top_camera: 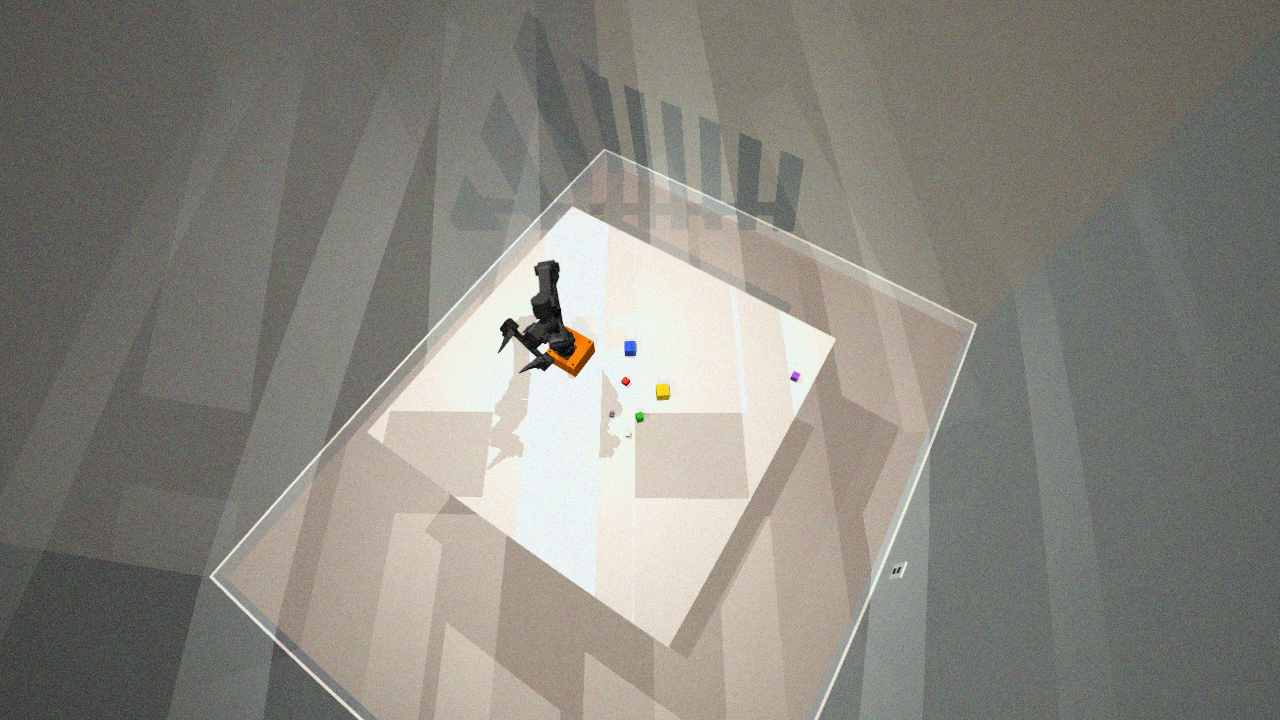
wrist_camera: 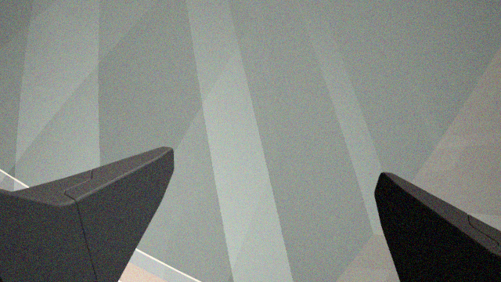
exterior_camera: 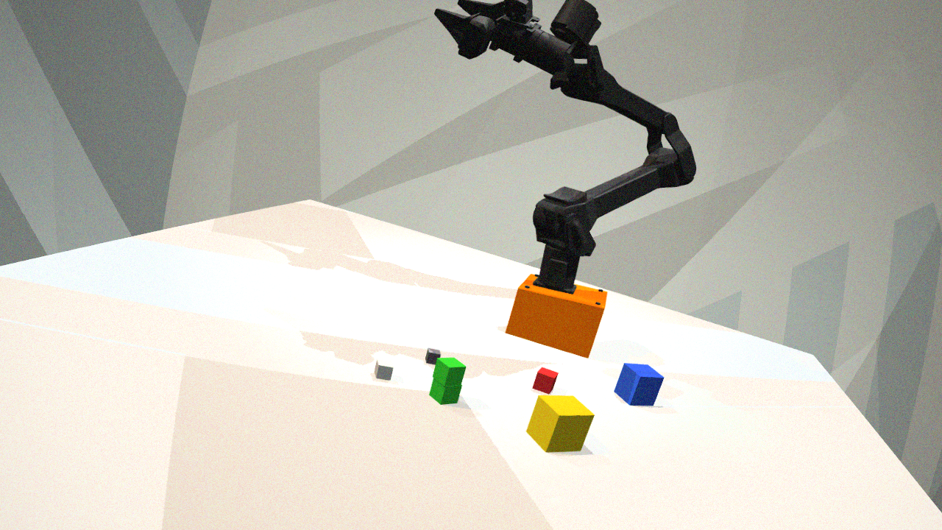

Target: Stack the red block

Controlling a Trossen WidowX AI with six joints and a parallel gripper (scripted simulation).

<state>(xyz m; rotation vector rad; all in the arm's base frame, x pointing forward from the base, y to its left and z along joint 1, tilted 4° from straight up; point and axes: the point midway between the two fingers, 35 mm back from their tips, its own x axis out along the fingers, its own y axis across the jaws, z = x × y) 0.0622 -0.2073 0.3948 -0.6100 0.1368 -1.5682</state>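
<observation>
The red block is 190 mm ahead of my gripper tip, 310 mm to the left of it and 450 mm below it. Also, from my gripper tip: blue cube 130 mm ahead, 430 mm to the left, 440 mm below; then purple cube 720 mm ahead, 680 mm to the left, 450 mm below; then yellow cube 330 mm ahead, 340 mm to the left, 440 mm below.
</observation>
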